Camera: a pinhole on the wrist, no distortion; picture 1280 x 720 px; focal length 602.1 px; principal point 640.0 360.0 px. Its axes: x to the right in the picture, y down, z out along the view. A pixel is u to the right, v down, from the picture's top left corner.
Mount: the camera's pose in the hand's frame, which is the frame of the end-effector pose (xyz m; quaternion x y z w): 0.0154 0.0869 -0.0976 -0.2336 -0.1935 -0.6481 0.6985
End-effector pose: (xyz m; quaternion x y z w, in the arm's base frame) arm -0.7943 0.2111 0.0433 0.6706 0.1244 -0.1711 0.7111
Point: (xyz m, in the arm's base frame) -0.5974 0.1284 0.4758
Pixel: 328 358
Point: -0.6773 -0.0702 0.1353
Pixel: 998 448
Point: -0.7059 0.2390 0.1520
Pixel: 660 467
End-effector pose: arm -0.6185 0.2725 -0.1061 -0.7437 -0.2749 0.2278 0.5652
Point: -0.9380 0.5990 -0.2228
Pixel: 1223 243
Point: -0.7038 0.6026 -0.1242
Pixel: outside the picture
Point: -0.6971 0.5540 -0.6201
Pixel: 652 470
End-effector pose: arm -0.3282 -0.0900 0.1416 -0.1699 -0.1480 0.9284 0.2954
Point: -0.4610 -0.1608 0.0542
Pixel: 636 692
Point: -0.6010 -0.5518 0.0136
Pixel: 225 296
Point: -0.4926 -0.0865 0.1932
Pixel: 1212 677
